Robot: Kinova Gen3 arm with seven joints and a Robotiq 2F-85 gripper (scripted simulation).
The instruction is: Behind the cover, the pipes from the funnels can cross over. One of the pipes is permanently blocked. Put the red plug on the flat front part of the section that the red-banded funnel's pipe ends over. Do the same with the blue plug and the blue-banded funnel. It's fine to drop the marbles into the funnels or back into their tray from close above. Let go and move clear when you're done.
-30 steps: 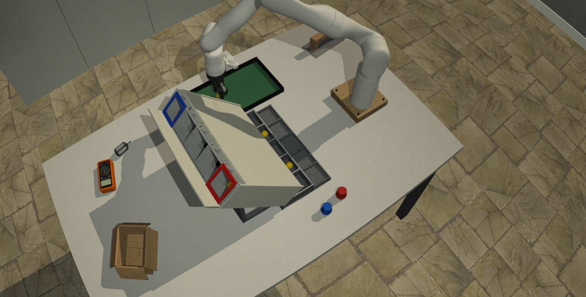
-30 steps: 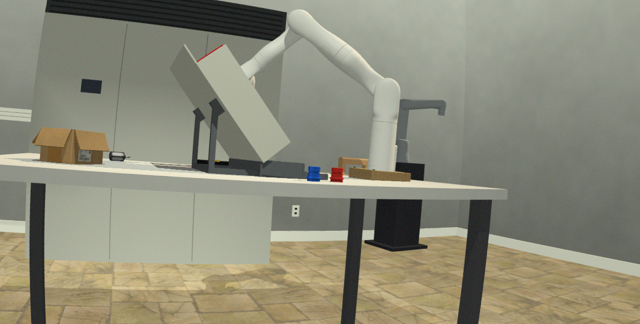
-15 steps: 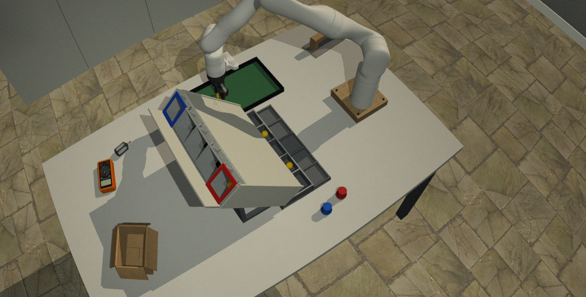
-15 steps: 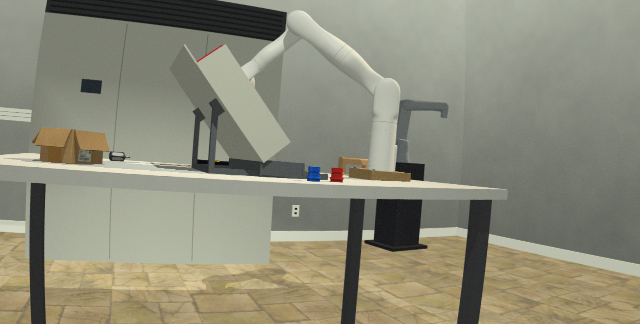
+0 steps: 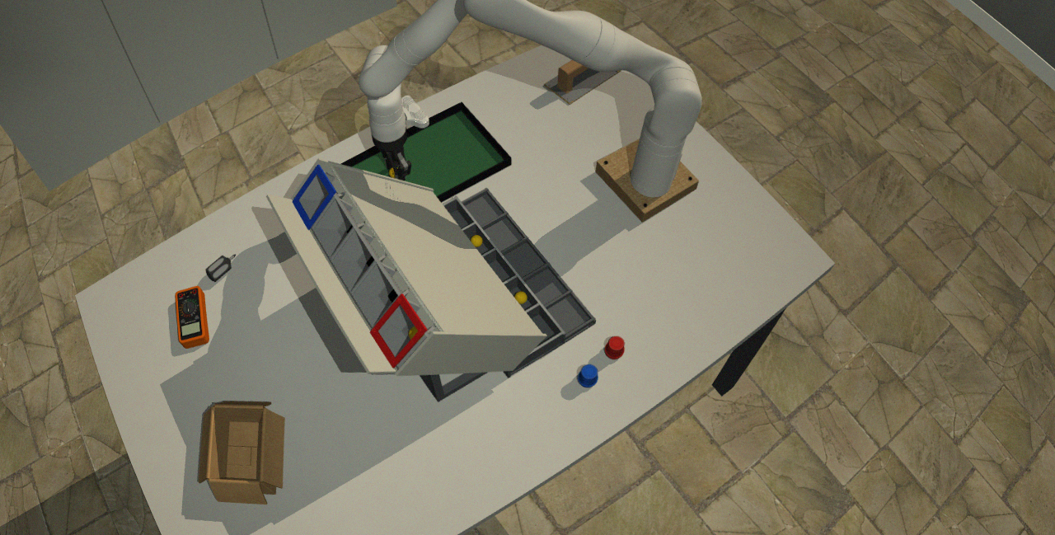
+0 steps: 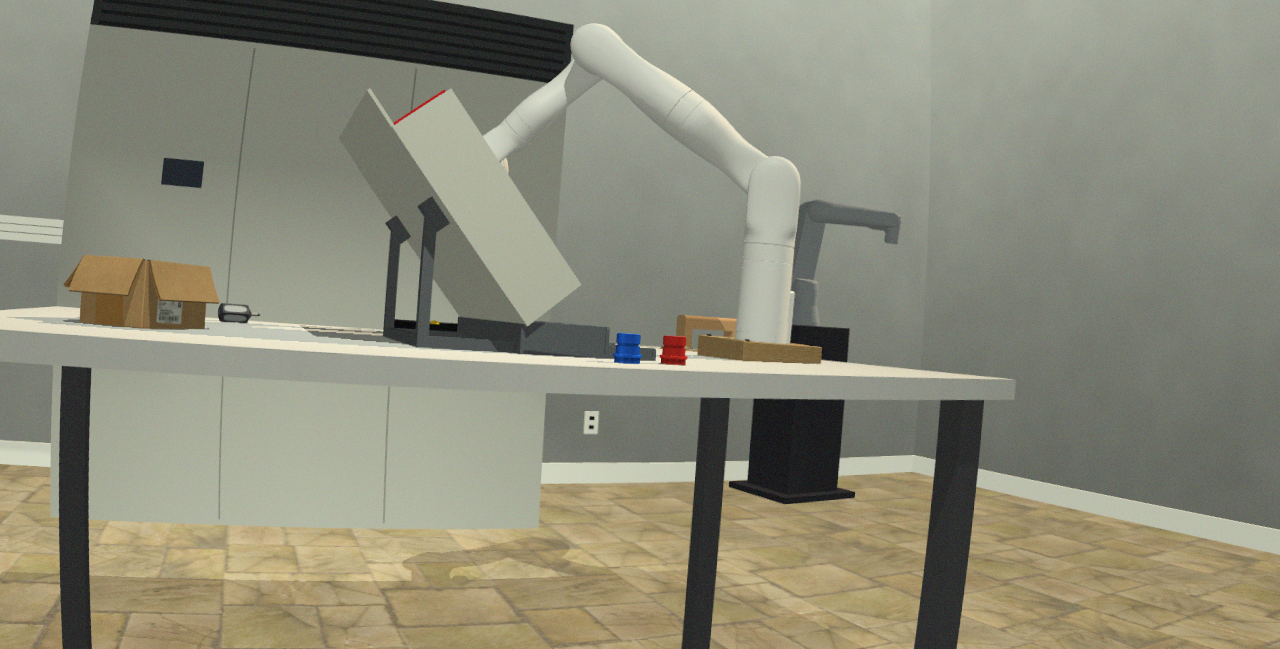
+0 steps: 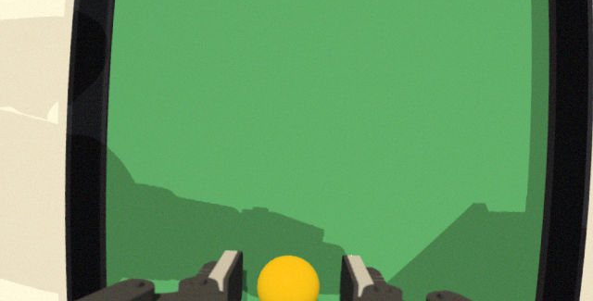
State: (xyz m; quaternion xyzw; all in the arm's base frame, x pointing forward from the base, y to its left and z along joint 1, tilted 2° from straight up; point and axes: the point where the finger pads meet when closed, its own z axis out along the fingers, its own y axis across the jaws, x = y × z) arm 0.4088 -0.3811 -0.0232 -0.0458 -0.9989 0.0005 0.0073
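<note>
Now: hand 4 cm past the green marble tray, 2 cm to the right of it and 2 cm above it. From my hand the other things lie so: orange multimeter (57 cm ahead, 1 cm to the left, 1 cm below); dark object (45 cm ahead, 5 cm to the right, 1 cm below); beige cover (11 cm ahead, 33 cm to the left, 18 cm above).
</note>
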